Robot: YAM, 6 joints.
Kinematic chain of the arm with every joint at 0, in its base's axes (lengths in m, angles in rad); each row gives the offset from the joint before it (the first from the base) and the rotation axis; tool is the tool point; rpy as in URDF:
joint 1: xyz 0 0 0.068 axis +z
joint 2: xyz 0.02 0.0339 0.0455 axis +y
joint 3: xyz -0.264 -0.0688 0 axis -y
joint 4: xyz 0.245 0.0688 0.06 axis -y
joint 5: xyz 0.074 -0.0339 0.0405 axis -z
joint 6: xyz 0.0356 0 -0.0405 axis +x
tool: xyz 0 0 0 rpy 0 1.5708 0
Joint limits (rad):
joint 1: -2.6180..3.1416
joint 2: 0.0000..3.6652
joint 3: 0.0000..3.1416
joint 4: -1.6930..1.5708
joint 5: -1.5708..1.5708
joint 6: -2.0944..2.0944
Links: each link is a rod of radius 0.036 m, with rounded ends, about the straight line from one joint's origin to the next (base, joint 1, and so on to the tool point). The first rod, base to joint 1, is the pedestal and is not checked.
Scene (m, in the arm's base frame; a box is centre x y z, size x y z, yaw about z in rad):
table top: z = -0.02
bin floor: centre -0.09 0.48 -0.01 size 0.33 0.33 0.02 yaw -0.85
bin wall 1: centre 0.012 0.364 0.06 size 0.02 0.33 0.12 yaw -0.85
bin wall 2: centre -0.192 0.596 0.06 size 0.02 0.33 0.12 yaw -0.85
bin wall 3: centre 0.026 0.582 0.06 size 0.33 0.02 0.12 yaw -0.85
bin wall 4: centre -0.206 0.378 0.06 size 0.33 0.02 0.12 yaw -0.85
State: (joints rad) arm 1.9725 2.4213 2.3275 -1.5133 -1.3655 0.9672
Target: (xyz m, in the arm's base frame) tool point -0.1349 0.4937 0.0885
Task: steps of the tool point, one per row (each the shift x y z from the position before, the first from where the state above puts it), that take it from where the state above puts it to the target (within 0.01 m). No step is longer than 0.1 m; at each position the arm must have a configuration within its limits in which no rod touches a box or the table.
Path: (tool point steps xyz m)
1: 0.0345 0.0474 -0.0751
2: 0.0445 0.0319 -0.0796

